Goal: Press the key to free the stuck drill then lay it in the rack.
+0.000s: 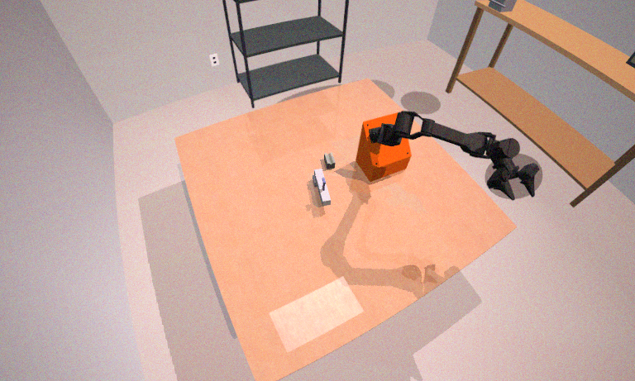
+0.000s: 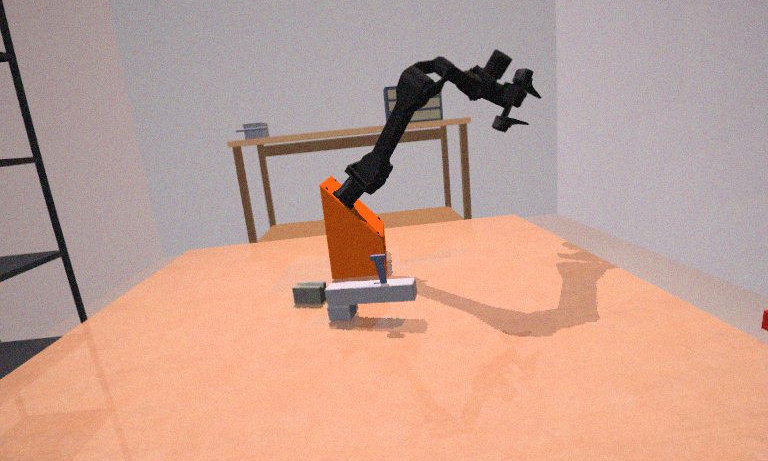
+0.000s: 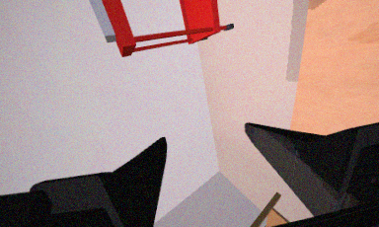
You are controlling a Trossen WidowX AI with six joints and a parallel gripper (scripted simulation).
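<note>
Right now my gripper tip is 50 cm short of the blue key, 48 cm to the left of it and 29 cm above it. Round my gripper tip: rack: 66 cm to the right, 39 cm ahead, 37 cm below; then drill: 53 cm to the right, 49 cm ahead, 34 cm below.
</note>
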